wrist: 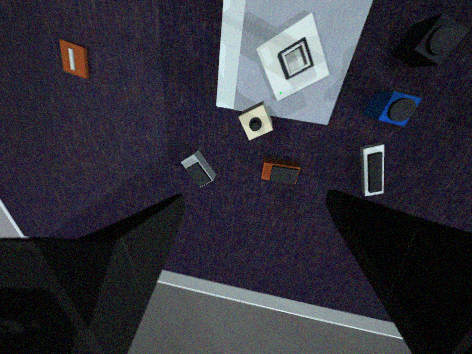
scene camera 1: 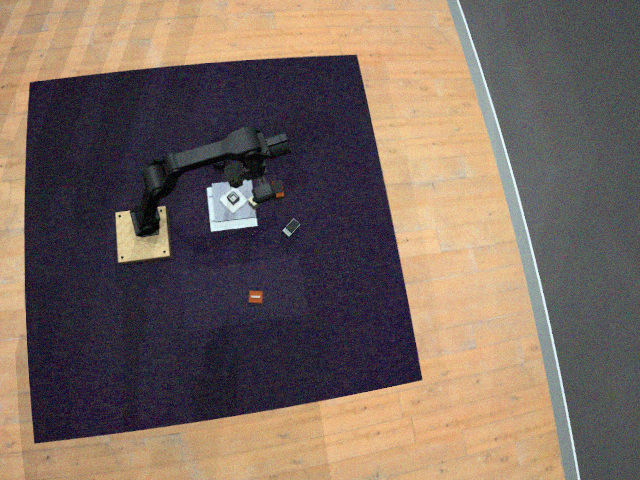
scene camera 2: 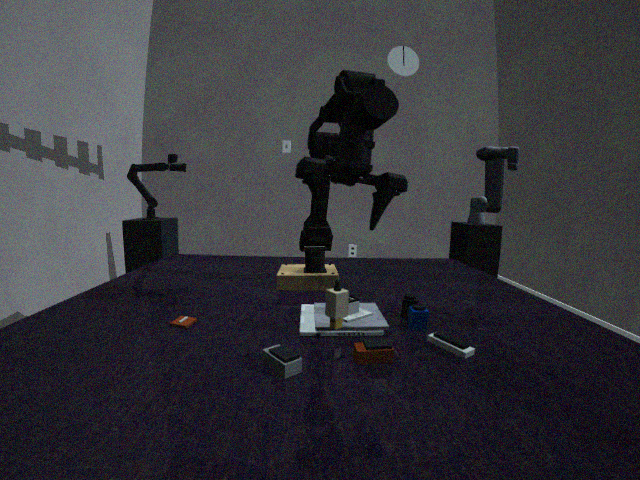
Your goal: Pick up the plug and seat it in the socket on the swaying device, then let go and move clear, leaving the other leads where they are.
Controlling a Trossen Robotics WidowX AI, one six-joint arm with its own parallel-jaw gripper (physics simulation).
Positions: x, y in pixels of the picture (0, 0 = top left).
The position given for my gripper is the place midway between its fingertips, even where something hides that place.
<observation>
my gripper: wrist 254, 198; scene camera 1 260, 184; scene camera 2 346, 226
same spot on device: point(wrist: 296, 64) = point(scene camera 1: 234, 197)
</observation>
